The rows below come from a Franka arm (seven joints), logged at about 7 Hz.
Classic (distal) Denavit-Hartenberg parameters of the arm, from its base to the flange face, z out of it. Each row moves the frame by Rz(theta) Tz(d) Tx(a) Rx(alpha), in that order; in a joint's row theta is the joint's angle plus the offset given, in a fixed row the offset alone. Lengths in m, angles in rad.
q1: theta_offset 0, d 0.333, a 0, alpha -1.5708
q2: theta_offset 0, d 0, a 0, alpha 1.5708
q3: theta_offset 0, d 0.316, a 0.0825, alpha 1.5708
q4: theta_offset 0, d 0, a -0.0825, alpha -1.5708
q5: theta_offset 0, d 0.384, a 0, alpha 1.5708
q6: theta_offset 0, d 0, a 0.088, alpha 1.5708
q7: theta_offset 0, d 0.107, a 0, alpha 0
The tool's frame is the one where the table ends.
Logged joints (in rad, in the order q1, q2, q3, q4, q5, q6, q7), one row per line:
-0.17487 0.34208 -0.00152 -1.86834 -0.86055 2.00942 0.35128
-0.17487 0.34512 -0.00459 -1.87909 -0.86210 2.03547 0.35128
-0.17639 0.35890 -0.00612 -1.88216 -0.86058 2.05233 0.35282
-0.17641 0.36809 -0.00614 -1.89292 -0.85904 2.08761 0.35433
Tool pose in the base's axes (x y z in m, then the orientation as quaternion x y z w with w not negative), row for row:
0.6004 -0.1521 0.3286 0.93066 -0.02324 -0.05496 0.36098
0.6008 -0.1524 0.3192 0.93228 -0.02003 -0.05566 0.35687
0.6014 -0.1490 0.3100 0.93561 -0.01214 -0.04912 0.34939
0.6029 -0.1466 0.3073 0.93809 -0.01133 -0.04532 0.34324
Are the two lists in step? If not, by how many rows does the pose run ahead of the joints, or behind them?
The pose runs 1 row ahead of the joints: the pose in row i belongs to the joints in row i + 1.
